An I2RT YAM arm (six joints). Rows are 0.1 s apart.
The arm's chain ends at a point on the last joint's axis. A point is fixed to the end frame.
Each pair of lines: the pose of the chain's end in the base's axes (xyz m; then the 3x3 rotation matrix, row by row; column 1 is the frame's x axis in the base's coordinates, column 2 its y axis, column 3 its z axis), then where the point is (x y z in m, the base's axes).
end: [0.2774 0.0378 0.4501], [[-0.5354 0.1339 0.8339], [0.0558 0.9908 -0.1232], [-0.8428 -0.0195 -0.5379]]
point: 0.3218 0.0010 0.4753
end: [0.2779 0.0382 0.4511], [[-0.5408 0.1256 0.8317], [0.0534 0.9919 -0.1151], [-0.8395 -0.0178 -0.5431]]
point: 0.3227 0.0017 0.4759
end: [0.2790 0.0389 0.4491], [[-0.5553 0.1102 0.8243], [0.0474 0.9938 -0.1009], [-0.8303 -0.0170 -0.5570]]
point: 0.3248 0.0030 0.4731
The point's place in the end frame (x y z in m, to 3 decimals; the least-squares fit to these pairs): -0.047 -0.031 0.028
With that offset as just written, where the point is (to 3 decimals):
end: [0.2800 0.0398 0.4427], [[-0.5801 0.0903 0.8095], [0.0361 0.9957 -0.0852], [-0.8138 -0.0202 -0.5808]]
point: 0.327 0.005 0.465
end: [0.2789 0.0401 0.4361], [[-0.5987 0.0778 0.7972], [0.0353 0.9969 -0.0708], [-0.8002 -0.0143 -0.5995]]
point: 0.327 0.006 0.457
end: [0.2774 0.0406 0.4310], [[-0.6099 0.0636 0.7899], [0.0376 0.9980 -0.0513], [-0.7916 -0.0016 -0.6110]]
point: 0.326 0.006 0.451
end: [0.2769 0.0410 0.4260], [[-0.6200 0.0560 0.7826], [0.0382 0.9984 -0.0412], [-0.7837 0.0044 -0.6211]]
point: 0.326 0.007 0.445
